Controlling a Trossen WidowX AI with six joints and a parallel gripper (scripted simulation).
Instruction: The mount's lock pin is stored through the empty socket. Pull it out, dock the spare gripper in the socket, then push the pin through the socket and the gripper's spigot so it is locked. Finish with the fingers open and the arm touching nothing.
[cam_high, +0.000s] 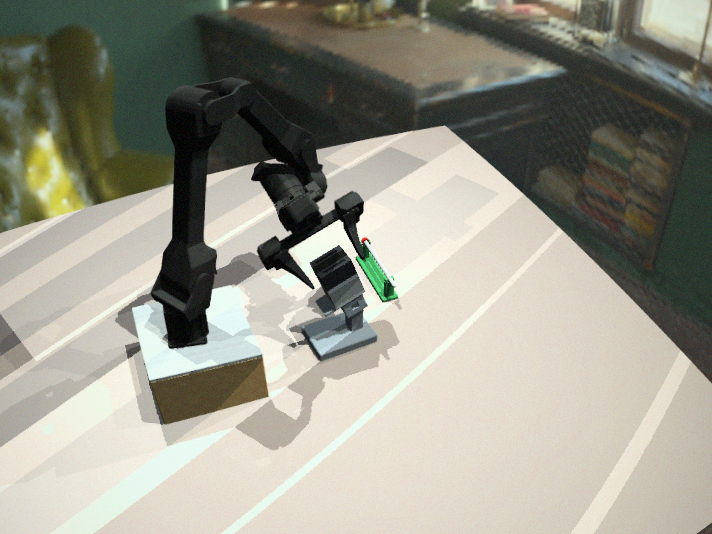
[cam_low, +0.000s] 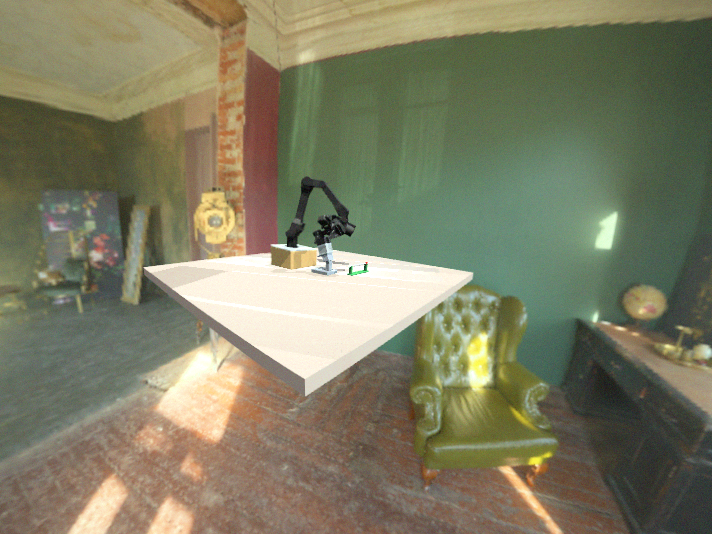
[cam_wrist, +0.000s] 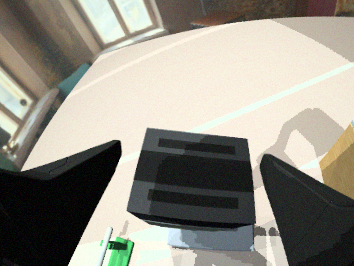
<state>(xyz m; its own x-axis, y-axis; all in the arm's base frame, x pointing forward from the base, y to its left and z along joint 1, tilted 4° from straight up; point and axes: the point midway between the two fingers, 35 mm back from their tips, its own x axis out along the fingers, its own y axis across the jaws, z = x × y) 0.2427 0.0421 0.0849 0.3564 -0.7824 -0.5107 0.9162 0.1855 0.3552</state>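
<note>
The spare gripper lies 4 cm below my gripper tip, 2 cm to the left of it and 1 cm ahead of it. Round my gripper tip: green rack 16 cm to the left, 14 cm below, 11 cm ahead; then grey mount 11 cm below, 2 cm to the left, 1 cm ahead.
</note>
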